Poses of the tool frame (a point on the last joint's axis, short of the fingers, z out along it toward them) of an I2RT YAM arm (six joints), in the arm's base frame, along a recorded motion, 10 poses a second.
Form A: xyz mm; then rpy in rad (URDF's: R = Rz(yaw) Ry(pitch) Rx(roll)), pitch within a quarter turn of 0, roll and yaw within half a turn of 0.
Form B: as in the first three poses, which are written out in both.
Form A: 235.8, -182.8, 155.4, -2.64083, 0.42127, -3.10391
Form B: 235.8, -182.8, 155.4, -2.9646, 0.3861, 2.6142
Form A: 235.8, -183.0, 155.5, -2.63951, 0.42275, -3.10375
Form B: 235.8, -183.0, 155.5, -2.9634, 0.3872, 2.6126
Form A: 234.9, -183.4, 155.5, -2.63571, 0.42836, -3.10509
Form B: 234.9, -183.4, 155.5, -2.9575, 0.3907, 2.6071
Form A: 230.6, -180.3, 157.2, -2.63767, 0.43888, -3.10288
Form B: 230.6, -180.3, 157.2, -2.9546, 0.4012, 2.6082
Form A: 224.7, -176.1, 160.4, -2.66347, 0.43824, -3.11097
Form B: 224.7, -176.1, 160.4, -2.9581, 0.4014, 2.6329
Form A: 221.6, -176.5, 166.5, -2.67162, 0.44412, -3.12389
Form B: 221.6, -176.5, 166.5, -2.9461, 0.4018, 2.6357
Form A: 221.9, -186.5, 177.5, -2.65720, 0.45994, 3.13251
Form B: 221.9, -186.5, 177.5, -2.9064, 0.3991, 2.6073
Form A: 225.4, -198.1, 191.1, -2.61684, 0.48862, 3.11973
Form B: 225.4, -198.1, 191.1, -2.8614, 0.4063, 2.5533
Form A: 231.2, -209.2, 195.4, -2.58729, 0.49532, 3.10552
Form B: 231.2, -209.2, 195.4, -2.8326, 0.3951, 2.5158
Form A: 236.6, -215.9, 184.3, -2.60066, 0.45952, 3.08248
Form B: 236.6, -215.9, 184.3, -2.8397, 0.3566, 2.5320
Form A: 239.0, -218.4, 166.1, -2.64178, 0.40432, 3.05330
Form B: 239.0, -218.4, 166.1, -2.8597, 0.3064, 2.5799
